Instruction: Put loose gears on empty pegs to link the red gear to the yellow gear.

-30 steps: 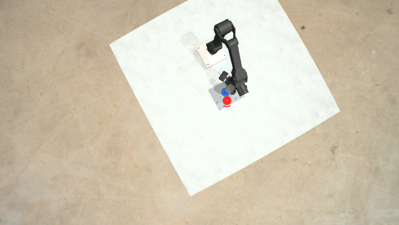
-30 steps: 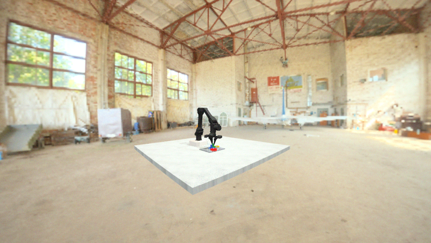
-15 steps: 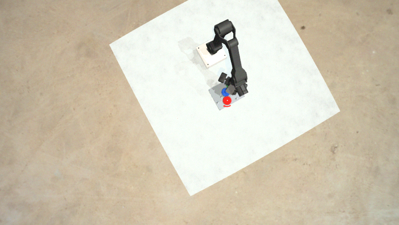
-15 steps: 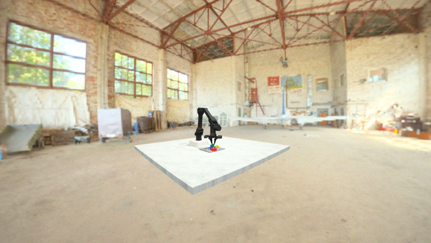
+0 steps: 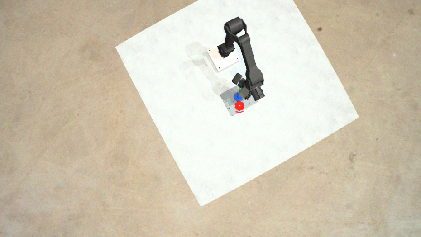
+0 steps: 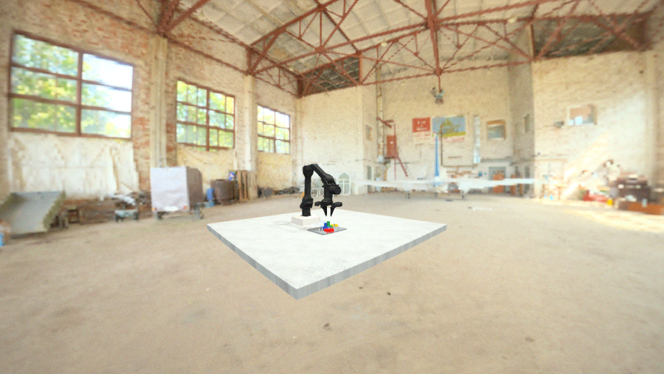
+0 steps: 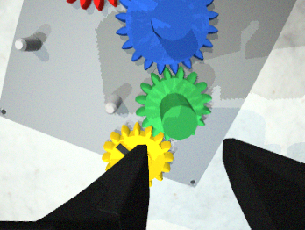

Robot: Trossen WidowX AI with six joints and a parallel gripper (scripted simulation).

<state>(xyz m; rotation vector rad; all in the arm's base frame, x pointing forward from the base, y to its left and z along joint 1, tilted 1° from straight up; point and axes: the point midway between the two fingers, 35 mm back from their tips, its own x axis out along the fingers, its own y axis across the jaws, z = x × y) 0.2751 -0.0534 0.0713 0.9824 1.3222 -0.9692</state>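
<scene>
The small green gear is 60 mm below my gripper tip. The rest, counted from my gripper tip: red gear 70 mm ahead, 80 mm to the right, 70 mm below; then large blue gear 20 mm ahead, 50 mm to the right, 60 mm below.
</scene>
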